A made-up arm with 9 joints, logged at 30 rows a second.
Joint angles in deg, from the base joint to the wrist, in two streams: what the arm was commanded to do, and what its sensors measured. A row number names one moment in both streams.
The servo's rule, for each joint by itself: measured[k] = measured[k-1] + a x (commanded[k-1-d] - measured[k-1]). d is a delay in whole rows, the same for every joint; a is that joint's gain. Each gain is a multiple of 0.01, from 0.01 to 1. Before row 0 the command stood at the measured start. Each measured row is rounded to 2 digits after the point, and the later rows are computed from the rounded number. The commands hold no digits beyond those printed.
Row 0, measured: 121.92, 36.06, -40.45, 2.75, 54.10, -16.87, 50.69, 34.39, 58.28
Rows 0 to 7, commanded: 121.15, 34.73, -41.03, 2.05, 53.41, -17.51, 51.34, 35.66, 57.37; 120.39, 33.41, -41.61, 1.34, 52.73, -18.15, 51.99, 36.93, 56.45; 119.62, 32.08, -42.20, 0.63, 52.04, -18.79, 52.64, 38.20, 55.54; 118.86, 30.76, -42.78, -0.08, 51.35, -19.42, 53.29, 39.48, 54.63; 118.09, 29.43, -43.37, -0.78, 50.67, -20.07, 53.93, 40.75, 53.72; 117.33, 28.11, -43.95, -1.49, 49.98, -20.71, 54.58, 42.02, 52.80; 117.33, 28.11, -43.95, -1.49, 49.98, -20.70, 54.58, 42.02, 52.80; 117.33, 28.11, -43.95, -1.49, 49.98, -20.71, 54.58, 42.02, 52.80
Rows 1 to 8, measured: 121.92, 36.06, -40.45, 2.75, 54.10, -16.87, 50.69, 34.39, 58.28; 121.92, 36.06, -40.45, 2.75, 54.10, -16.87, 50.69, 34.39, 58.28; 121.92, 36.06, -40.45, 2.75, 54.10, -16.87, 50.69, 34.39, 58.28; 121.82, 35.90, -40.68, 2.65, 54.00, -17.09, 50.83, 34.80, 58.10; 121.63, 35.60, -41.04, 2.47, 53.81, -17.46, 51.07, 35.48, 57.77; 121.37, 35.18, -41.49, 2.21, 53.54, -17.93, 51.40, 36.35, 57.32; 121.04, 34.65, -41.99, 1.89, 53.21, -18.45, 51.80, 37.35, 56.78; 120.66, 34.02, -42.53, 1.52, 52.83, -19.02, 52.25, 38.44, 56.17
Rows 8 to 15, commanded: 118.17, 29.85, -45.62, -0.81, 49.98, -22.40, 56.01, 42.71, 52.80; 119.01, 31.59, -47.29, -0.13, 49.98, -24.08, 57.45, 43.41, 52.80; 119.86, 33.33, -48.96, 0.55, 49.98, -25.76, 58.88, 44.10, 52.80; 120.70, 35.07, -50.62, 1.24, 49.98, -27.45, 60.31, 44.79, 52.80; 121.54, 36.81, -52.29, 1.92, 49.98, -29.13, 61.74, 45.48, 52.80; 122.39, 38.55, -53.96, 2.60, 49.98, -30.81, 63.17, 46.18, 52.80; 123.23, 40.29, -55.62, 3.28, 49.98, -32.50, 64.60, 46.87, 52.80; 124.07, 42.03, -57.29, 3.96, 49.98, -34.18, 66.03, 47.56, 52.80
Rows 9 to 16, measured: 120.23, 33.31, -43.08, 1.10, 52.40, -19.61, 52.74, 39.59, 55.50; 119.85, 32.69, -43.42, 0.74, 52.04, -19.99, 53.13, 40.37, 54.96; 119.52, 32.14, -43.63, 0.43, 51.73, -20.24, 53.43, 40.90, 54.53; 119.34, 31.87, -44.41, 0.26, 51.47, -21.00, 53.97, 41.48, 54.18; 119.30, 31.84, -45.53, 0.21, 51.25, -22.08, 54.70, 42.10, 53.90; 119.37, 32.02, -46.87, 0.26, 51.06, -23.37, 55.58, 42.74, 53.68; 119.54, 32.39, -48.33, 0.40, 50.90, -24.80, 56.57, 43.40, 53.50; 119.80, 32.92, -49.87, 0.61, 50.76, -26.32, 57.66, 44.07, 53.36
